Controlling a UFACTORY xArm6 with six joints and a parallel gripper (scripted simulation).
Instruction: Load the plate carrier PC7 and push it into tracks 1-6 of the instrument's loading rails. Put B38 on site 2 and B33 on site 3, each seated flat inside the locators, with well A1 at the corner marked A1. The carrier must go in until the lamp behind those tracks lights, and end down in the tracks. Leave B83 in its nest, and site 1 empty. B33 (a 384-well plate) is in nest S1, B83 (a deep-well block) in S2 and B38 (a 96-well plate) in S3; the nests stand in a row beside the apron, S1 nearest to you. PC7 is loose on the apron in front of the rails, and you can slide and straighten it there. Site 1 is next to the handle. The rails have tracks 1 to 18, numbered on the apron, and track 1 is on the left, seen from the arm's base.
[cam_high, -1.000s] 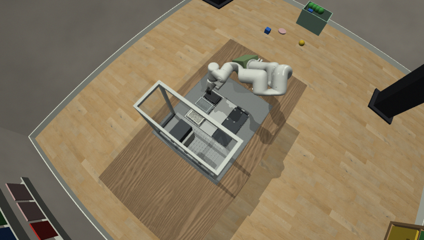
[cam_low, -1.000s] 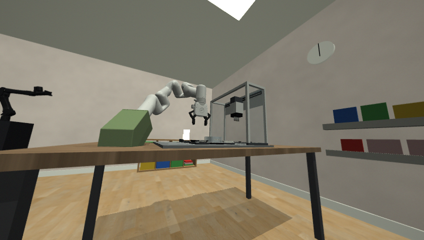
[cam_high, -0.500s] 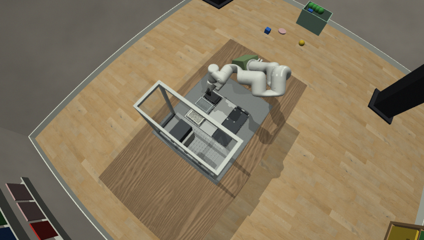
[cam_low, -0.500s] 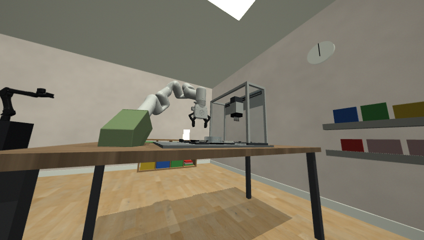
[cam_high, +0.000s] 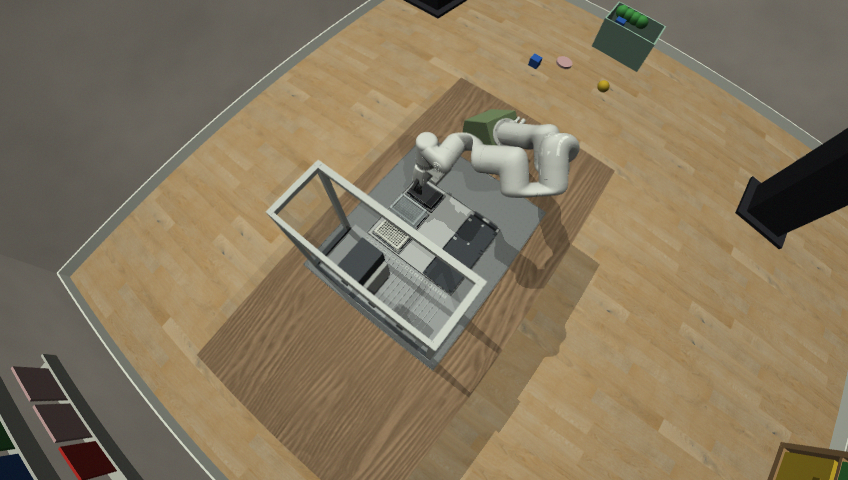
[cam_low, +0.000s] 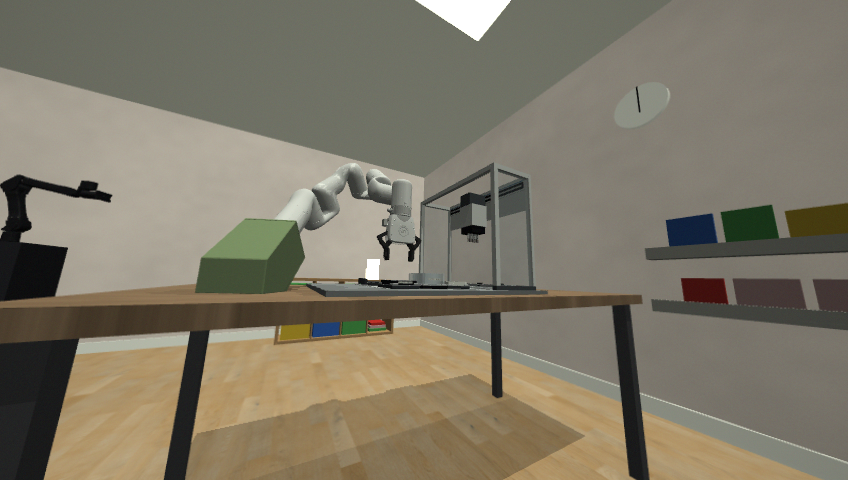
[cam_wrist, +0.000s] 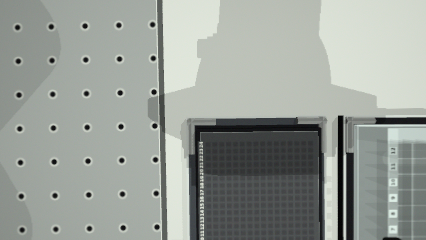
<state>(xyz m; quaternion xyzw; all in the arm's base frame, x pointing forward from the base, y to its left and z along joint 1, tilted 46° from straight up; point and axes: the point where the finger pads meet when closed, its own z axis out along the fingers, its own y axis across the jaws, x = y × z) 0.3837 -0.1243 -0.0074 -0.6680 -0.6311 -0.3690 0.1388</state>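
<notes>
Right now the dark 384-well plate is 8 cm below my hand. Round my hand: white 96-well plate: 22 cm ahead, 2 cm to the left, 8 cm below; nest s1: 10 cm below; deep-well block: 11 cm ahead, 1 cm to the left, 7 cm below.
</notes>
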